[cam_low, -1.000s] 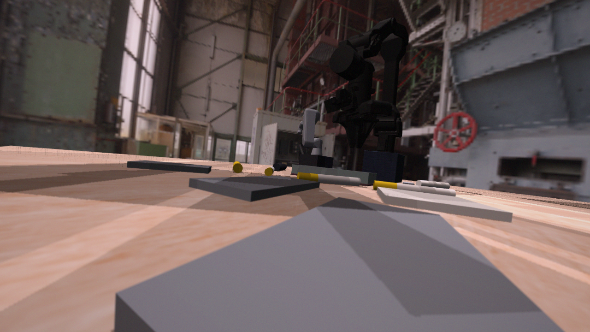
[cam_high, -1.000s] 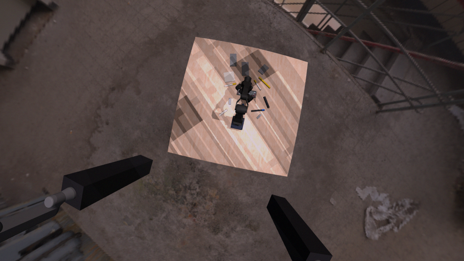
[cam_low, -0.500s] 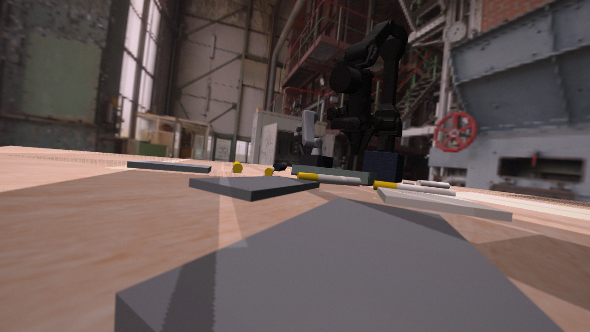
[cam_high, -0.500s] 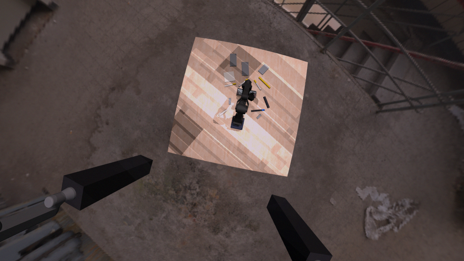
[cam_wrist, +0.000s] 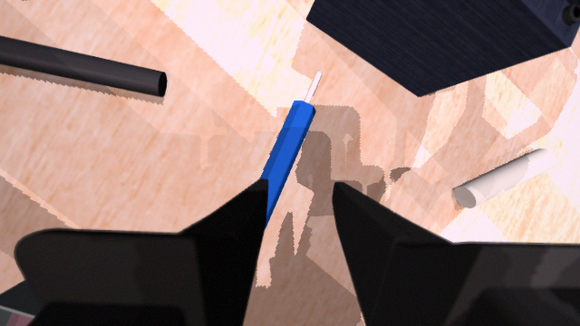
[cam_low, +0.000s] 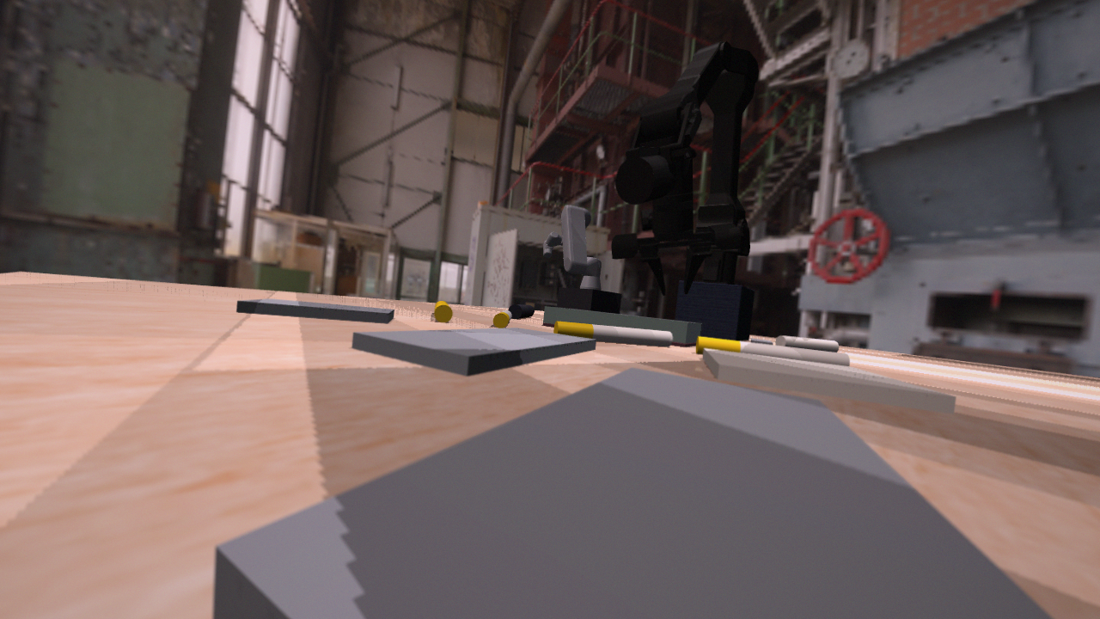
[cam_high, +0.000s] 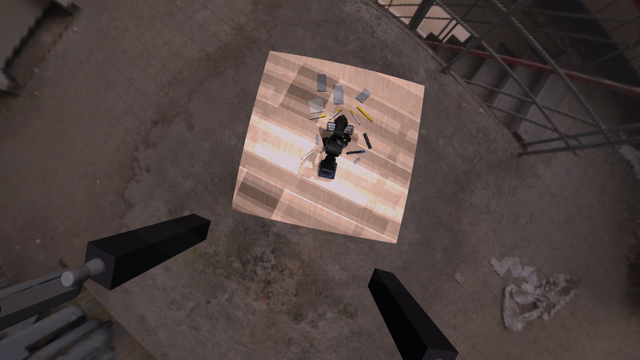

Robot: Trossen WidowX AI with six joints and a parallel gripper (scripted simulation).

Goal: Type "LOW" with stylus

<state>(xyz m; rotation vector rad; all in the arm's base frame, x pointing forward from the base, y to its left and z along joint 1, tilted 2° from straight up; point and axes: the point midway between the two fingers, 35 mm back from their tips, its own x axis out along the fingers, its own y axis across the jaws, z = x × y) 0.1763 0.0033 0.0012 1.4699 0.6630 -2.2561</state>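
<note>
The blue stylus is 6 cm below my gripper tip, 4 cm behind it and 1 cm to the right of it. Round my gripper tip: stylus tip: 7 cm behind, 6 cm below, 2 cm to the right; then short black cylinder: 22 cm to the right, 14 cm ahead, 6 cm below.
</note>
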